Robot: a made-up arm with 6 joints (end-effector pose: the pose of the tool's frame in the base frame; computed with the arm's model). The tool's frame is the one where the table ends.
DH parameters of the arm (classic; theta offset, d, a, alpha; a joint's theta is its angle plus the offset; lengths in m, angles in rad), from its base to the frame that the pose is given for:
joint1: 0 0.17 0 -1.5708
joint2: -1.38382 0 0.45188 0
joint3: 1.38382 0 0.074 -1.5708
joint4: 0 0.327 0 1.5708
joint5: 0 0 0.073 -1.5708
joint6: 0 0.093 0 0
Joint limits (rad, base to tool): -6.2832..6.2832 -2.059..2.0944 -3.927..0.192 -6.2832..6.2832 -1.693..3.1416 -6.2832..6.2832
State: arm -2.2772 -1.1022 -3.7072 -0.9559 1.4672 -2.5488
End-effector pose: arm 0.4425 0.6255 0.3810 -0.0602 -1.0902 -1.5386
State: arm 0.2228 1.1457 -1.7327 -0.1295 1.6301 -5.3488
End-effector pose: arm 0.6259 0.1289 -0.0641 2.1577 -0.7209 -1.0106
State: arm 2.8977 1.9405 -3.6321 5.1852 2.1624 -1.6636
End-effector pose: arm -0.6680 0.2744 -0.0081 -0.9677 1.7974 0.2902
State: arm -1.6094 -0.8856 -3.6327 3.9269 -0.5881 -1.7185
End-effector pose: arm 0.1043 0.6431 0.5915 -0.8662 -1.0788 -2.5220
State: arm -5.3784 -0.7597 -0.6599 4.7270 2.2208 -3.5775
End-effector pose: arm 0.1492 -0.0014 0.5717 0.7975 -1.8245 2.1314
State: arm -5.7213 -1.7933 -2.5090 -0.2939 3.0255 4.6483
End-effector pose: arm -0.5560 -0.3786 0.2561 1.2996 1.7793 1.4900
